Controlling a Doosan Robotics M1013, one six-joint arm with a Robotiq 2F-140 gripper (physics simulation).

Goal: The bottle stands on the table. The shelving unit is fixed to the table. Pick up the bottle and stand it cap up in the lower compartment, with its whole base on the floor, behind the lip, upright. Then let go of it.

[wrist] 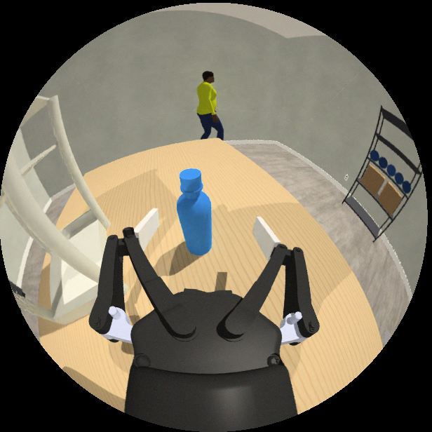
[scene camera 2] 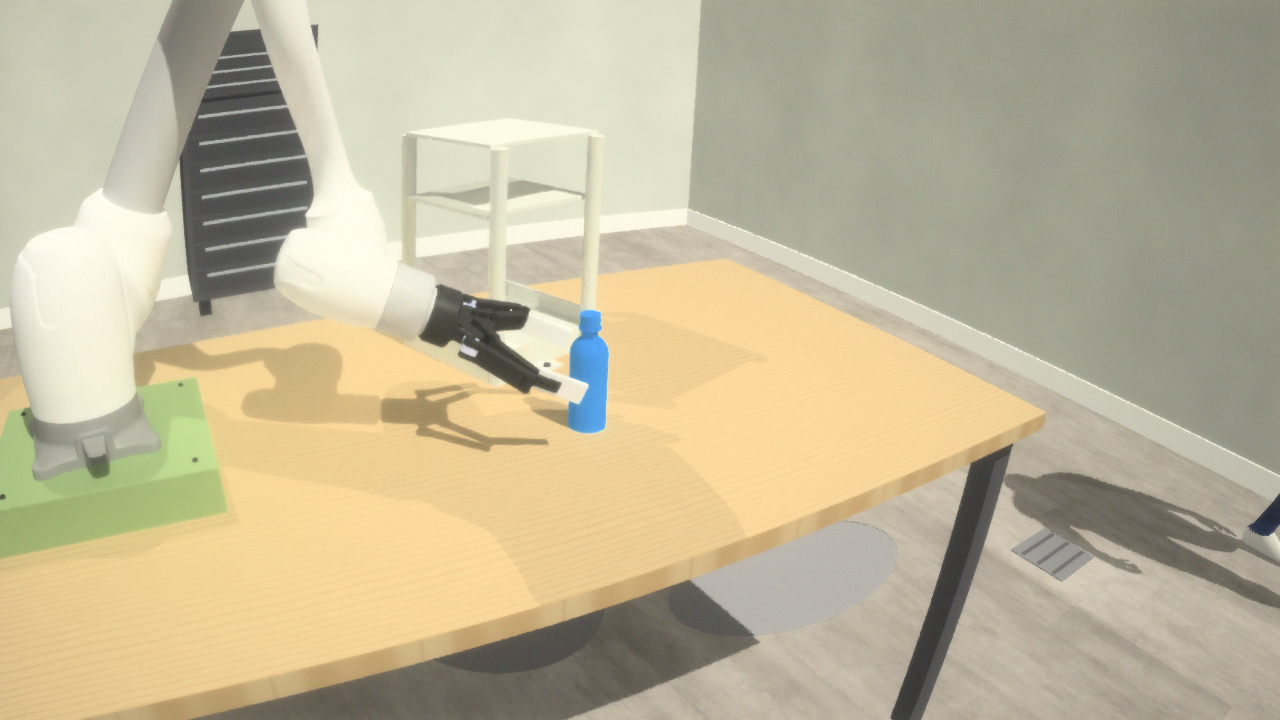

Scene:
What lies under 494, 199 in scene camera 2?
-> A shelving unit.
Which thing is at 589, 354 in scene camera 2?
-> A blue bottle.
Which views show my gripper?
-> The wrist view and scene camera 2: all of them.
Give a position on a blue bottle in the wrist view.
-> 193, 206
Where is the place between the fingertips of my gripper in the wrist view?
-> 206, 220

